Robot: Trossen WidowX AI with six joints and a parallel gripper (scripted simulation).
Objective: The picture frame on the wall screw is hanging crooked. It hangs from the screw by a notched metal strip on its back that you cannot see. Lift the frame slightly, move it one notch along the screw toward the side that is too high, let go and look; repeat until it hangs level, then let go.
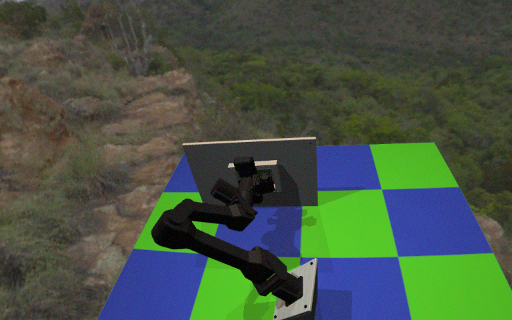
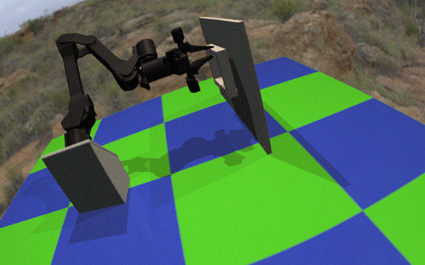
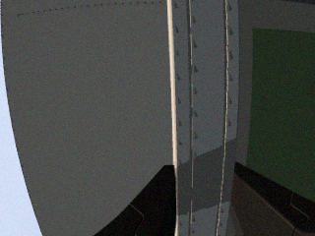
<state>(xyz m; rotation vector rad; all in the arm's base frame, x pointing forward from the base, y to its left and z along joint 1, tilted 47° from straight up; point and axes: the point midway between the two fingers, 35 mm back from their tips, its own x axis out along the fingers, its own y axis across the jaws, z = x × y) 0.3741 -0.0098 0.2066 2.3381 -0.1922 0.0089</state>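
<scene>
Now: gripper tip 5 cm above the picture frame and 1 cm short of it. From my gripper tip the other things lie so: wall panel: 7 cm below, 2 cm ahead, 1 cm to the left.
</scene>
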